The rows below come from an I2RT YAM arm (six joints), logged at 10 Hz.
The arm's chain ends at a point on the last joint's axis. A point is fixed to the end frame.
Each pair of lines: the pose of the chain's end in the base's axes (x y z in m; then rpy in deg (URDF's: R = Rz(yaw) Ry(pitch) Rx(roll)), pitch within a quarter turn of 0, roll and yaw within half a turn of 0), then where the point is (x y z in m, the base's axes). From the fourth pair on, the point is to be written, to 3 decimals.
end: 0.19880 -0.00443 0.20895 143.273 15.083 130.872
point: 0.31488 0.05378 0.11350
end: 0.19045 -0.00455 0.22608 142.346 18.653 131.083
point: 0.31096 0.05121 0.13474
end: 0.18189 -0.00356 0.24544 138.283 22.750 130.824
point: 0.30954 0.05385 0.16555
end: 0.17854 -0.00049 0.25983 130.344 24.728 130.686
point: 0.311 0.068 0.199
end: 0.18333 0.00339 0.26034 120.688 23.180 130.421
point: 0.316 0.086 0.222
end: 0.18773 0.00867 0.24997 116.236 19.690 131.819
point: 0.316 0.102 0.222
